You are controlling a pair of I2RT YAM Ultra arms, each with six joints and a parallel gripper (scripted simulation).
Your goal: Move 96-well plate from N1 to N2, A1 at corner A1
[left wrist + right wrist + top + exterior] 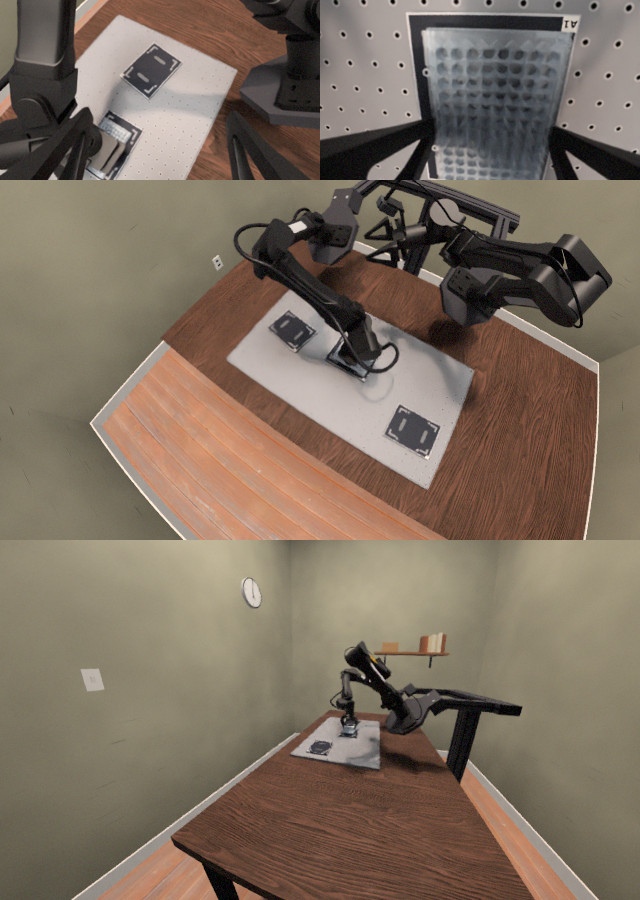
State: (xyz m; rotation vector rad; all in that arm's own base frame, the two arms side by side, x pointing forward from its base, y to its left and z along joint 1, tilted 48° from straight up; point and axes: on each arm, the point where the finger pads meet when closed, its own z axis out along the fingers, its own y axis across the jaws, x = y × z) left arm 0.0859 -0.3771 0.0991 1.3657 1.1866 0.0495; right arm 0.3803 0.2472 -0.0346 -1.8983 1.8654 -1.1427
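Now: right hand 40 mm above the black plate nest. Also, from my right hand: clear 96-well plate (10 mm below); then white corner label (50 mm ahead, 70 mm to the left, 30 mm below).
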